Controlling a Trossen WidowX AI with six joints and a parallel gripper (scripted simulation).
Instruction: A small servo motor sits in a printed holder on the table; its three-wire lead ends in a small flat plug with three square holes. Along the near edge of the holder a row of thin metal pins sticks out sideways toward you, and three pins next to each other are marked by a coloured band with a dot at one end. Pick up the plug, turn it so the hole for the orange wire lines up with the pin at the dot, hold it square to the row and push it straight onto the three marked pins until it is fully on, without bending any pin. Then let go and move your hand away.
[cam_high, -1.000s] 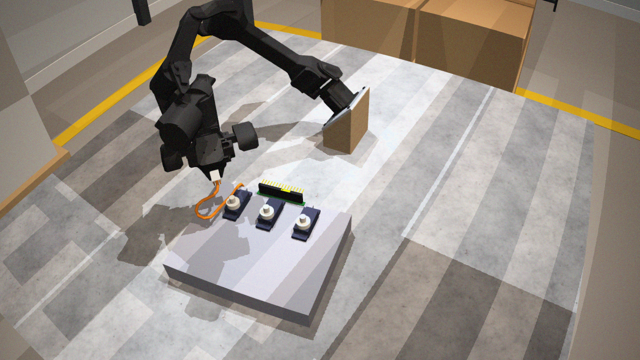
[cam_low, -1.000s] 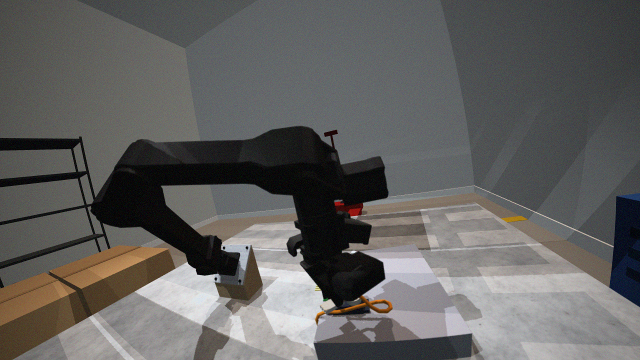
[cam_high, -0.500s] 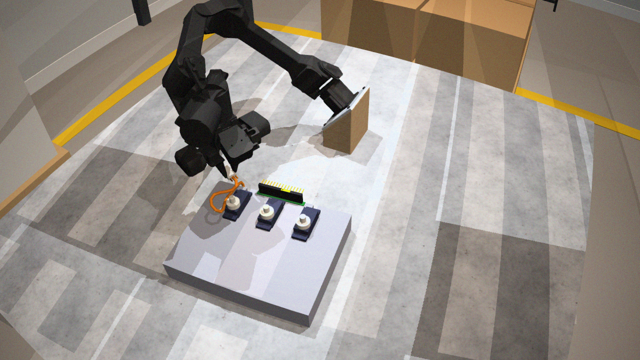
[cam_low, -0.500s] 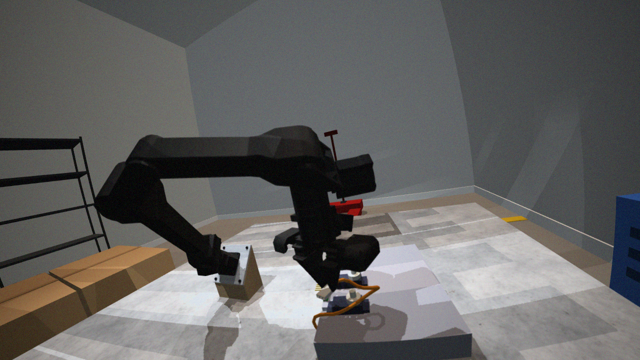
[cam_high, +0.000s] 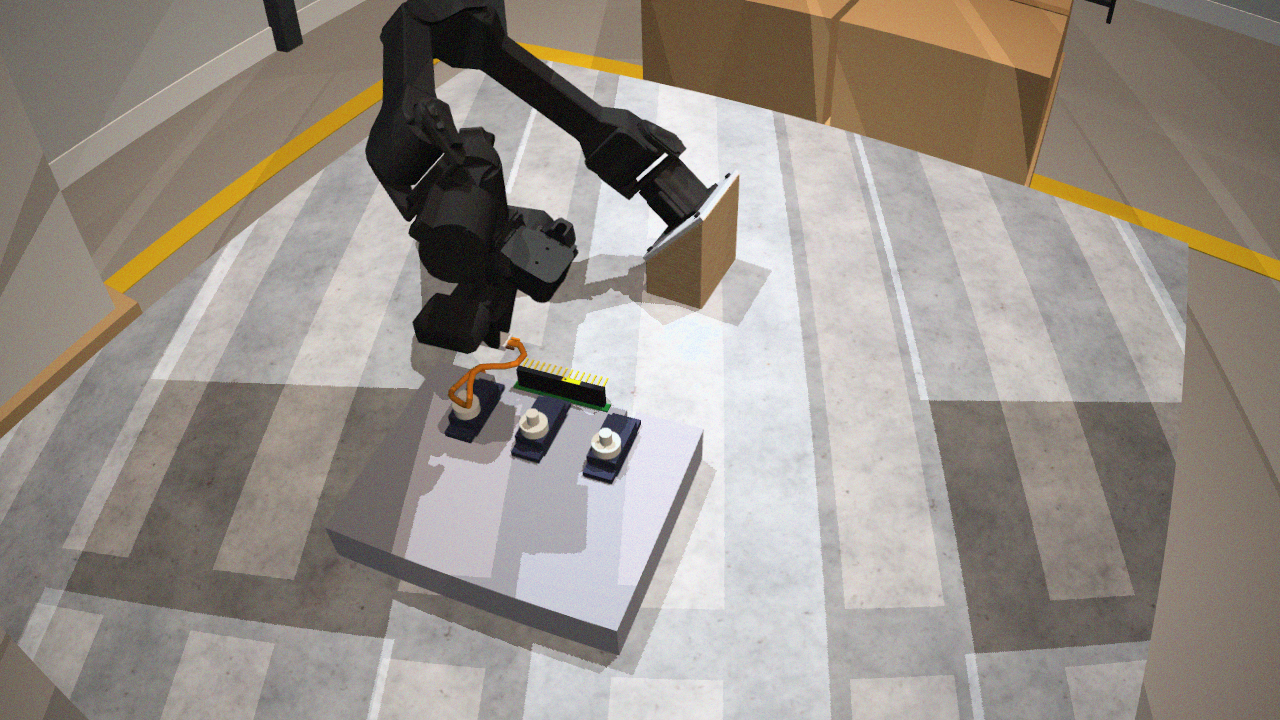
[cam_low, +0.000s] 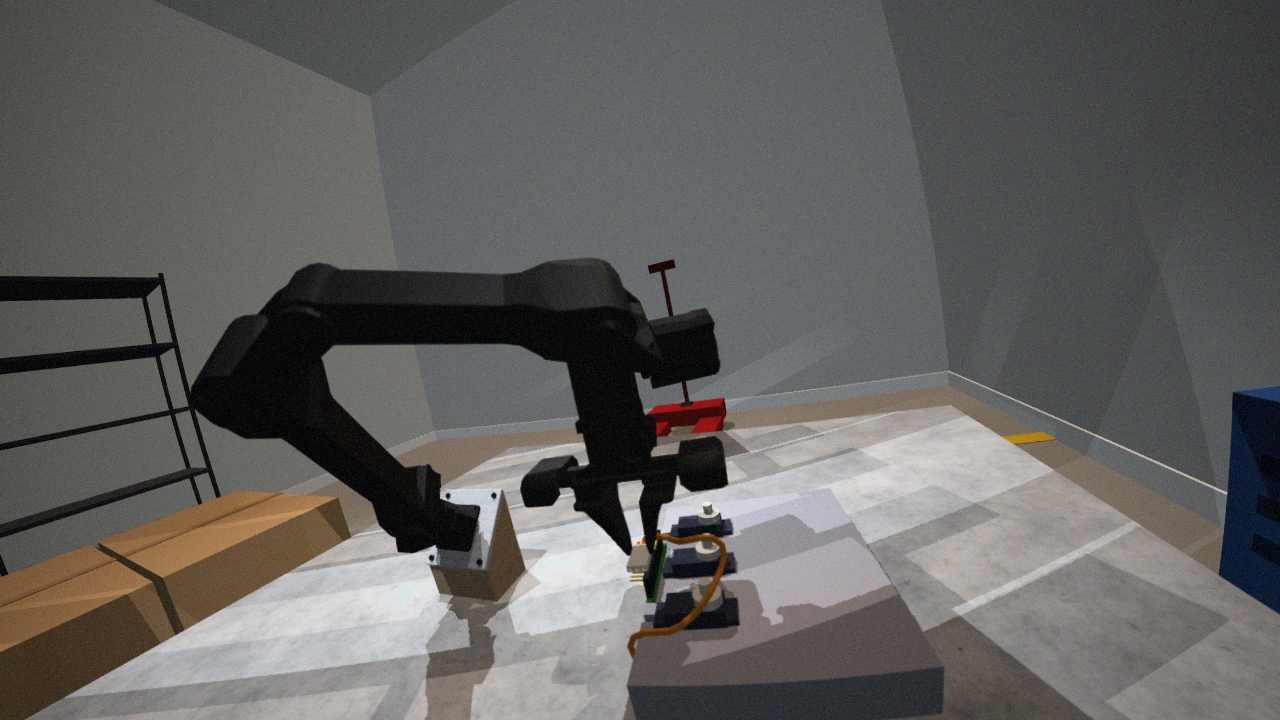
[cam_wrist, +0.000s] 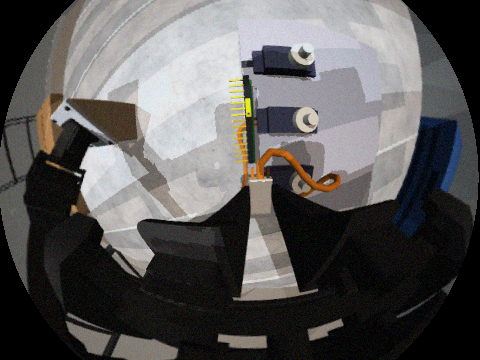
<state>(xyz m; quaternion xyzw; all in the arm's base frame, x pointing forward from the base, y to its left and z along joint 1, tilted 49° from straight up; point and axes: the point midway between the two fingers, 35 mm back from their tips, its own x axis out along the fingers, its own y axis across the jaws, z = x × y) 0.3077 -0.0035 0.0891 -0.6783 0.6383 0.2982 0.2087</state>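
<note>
My gripper tip is 7 cm to the right of the yellow band, 4 cm above it and 1 cm past it. Round my gripper tip: grey holder block (14 cm ahead, 9 cm below, 8 cm to the left).
</note>
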